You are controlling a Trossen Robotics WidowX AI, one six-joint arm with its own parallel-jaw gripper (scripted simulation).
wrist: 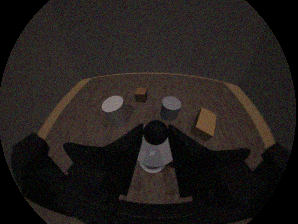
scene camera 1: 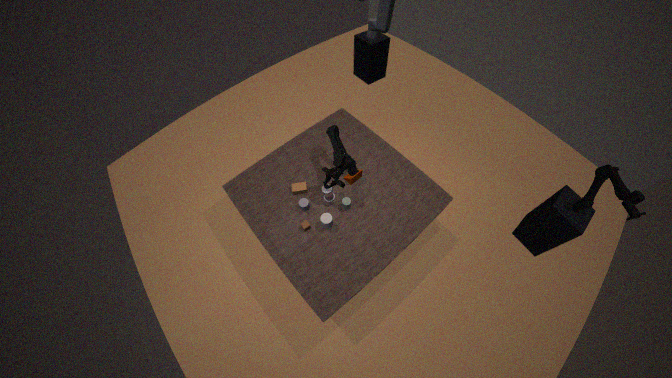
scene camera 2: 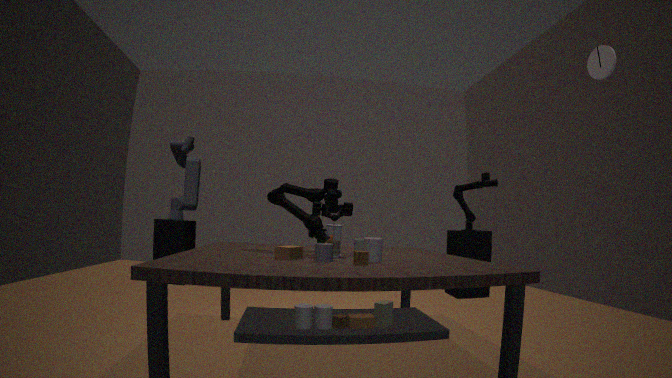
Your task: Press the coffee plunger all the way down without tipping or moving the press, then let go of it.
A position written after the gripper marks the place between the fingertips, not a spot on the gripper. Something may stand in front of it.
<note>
In view: the gripper [wrist: 155, 127] and a coffee press [wrist: 154, 154].
</note>
